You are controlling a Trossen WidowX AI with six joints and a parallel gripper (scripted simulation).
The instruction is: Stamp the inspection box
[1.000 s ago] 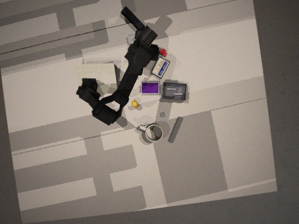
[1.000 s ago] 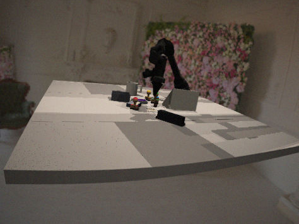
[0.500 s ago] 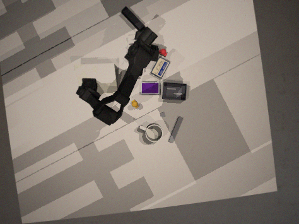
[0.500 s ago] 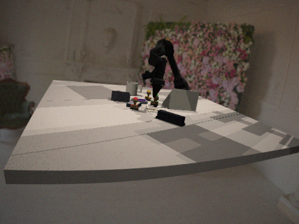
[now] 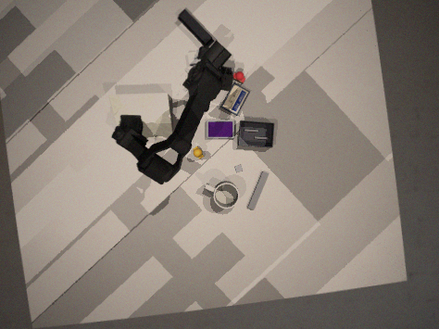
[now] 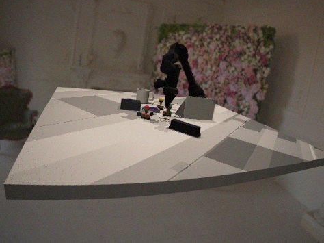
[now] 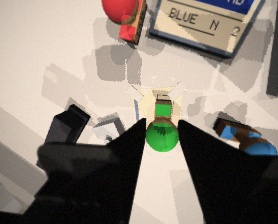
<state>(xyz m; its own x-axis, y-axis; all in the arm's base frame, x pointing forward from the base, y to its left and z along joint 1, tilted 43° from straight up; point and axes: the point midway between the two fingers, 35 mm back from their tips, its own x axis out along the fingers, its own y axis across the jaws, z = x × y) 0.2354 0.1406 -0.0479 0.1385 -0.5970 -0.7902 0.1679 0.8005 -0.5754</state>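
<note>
Right now the card is 3 cm behind my gripper tip, 1 cm to the left of it and 6 cm below it. From my gripper tip the other things lie so: blue-knobbed stamp 4 cm behind, 9 cm to the right, 4 cm below; then green-knobbed stamp 1 cm behind, 2 cm below; then red-knobbed stamp 10 cm ahead, 2 cm to the left, 4 cm below.
</note>
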